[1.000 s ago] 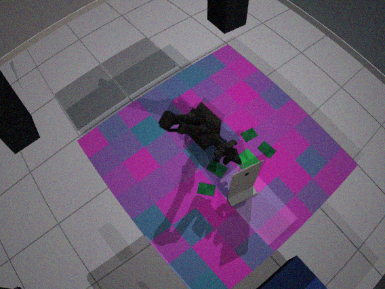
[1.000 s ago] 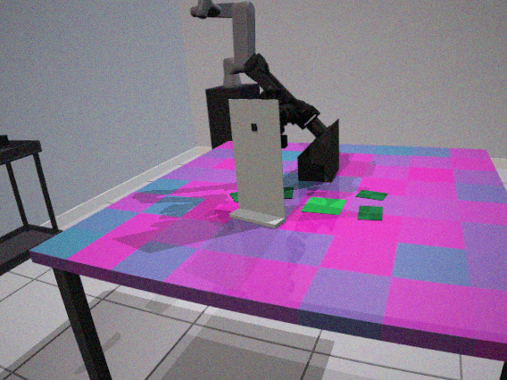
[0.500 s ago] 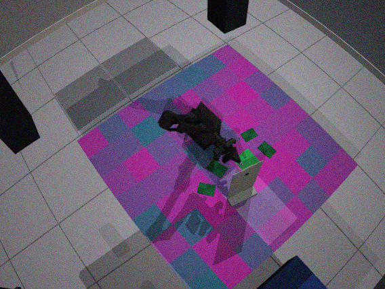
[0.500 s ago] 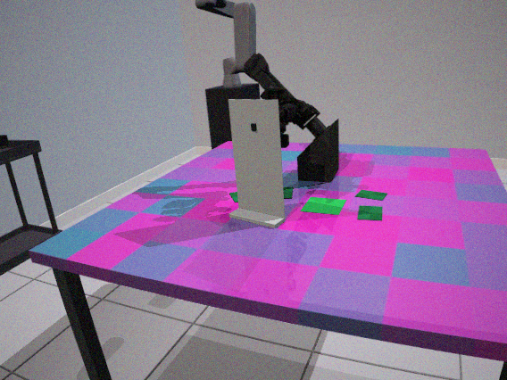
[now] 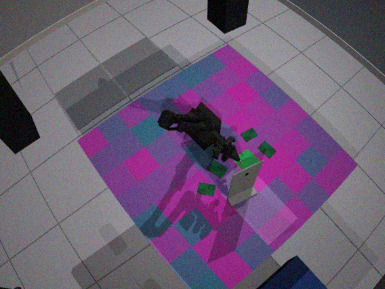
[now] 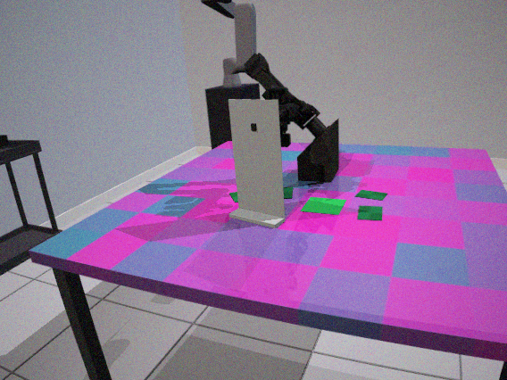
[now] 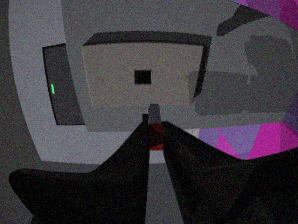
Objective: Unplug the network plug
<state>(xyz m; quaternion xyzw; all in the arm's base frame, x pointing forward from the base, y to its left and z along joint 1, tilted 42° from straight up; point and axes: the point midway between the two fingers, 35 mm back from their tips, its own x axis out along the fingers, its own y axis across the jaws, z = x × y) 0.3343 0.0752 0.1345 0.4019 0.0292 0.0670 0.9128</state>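
My gripper tip is 6 cm past the green marked square, 14 cm to the right of it and 27 cm above it. From my gripper tip the other things lie so: grey panel: 8 cm ahead, 2 cm to the right, 11 cm below; network plug: right at my gripper tip.
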